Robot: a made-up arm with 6 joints.
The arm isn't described. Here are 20 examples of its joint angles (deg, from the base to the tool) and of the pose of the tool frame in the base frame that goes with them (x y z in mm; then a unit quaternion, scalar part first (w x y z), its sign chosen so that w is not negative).
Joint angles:
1: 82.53 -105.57 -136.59 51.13 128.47 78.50
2: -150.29 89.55 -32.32 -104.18 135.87 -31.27
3: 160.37 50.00 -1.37 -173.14 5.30 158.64
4: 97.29 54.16 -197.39 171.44 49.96 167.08
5: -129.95 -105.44 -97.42 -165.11 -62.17 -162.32
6: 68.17 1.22 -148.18 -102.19 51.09 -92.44
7: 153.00 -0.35 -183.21 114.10 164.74 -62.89
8: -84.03 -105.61 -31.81 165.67 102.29 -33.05
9: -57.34 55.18 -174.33 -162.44 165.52 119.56
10: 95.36 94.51 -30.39 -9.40 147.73 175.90
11: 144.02 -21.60 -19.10 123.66 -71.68 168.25
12: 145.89 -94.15 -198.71 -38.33 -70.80 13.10
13: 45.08 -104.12 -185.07 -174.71 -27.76 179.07
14: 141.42 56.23 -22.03 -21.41 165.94 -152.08
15: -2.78 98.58 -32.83 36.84 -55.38 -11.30
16: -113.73 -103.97 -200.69 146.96 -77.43 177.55
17: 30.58 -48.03 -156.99 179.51 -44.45 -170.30
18: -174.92 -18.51 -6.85 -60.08 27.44 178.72
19: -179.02 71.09 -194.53 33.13 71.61 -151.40
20: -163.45 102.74 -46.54 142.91 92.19 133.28
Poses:
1: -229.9 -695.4 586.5 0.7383 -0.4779 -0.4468 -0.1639
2: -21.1 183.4 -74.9 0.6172 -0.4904 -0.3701 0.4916
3: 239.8 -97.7 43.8 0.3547 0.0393 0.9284 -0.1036
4: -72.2 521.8 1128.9 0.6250 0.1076 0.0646 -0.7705
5: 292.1 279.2 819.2 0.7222 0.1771 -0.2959 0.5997
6: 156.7 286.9 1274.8 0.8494 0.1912 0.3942 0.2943
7: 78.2 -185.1 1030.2 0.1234 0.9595 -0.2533 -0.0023
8: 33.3 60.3 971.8 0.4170 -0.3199 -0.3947 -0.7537
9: 220.2 -422.0 898.8 0.5481 -0.7782 -0.1614 0.2606
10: 44.0 -178.5 147.2 0.6311 -0.1692 0.2234 0.7233
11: -135.6 269.4 297.5 0.3740 -0.0785 0.8857 0.2635
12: 427.9 -415.0 -5.3 0.0855 -0.2701 -0.9123 0.2958
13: -597.8 -578.4 204.2 0.3002 0.6166 0.2151 -0.6953
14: 32.9 38.9 143.8 0.0789 0.1020 -0.1577 -0.9790
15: -115.5 -100.2 -156.3 0.2626 0.9538 -0.0847 -0.1188
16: 175.1 614.4 120.2 0.7169 -0.4471 0.1595 0.5106
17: -287.1 -171.4 1094.6 0.3361 -0.1664 -0.0282 -0.9266
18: -376.9 -61.9 63.1 0.2230 -0.8393 -0.4957 -0.0083
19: -792.4 -66.9 806.7 0.3802 0.8461 -0.1695 -0.3329
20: 167.3 -40.3 -268.1 0.3624 0.5467 -0.7223 0.2193
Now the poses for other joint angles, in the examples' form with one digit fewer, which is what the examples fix.
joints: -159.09 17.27 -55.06 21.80 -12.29 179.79
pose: -672 -203 254 0.116 0.908 -0.018 -0.401
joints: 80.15 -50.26 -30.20 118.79 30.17 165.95
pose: 113 523 563 0.205 0.004 -0.673 -0.711
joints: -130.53 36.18 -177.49 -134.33 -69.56 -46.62
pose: -221 -444 913 0.387 0.422 0.624 -0.531
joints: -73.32 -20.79 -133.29 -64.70 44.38 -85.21
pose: 29 -158 1301 0.777 0.493 -0.035 -0.390
